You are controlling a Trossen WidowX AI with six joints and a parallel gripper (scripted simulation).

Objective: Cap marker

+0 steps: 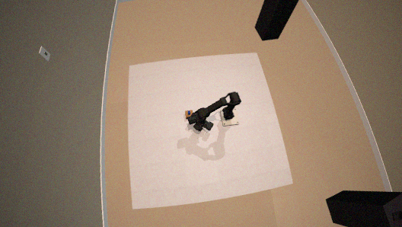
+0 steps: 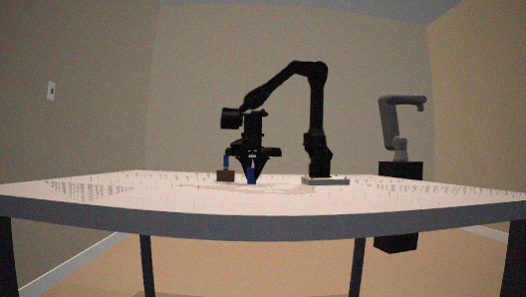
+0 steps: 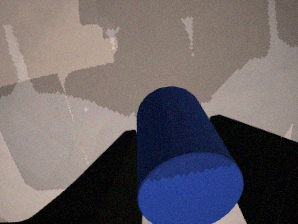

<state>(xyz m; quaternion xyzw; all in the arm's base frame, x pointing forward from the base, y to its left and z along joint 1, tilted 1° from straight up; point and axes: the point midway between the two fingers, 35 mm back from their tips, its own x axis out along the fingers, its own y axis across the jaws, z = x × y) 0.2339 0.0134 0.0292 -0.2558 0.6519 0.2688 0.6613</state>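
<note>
My gripper tip is now 11 cm to the left of the marker collar, 7 cm short of it and 4 cm below it. The rest, counted from my gripper tip: holder block 11 cm to the right, 7 cm ahead; then blue cap 1 cm above.
</note>
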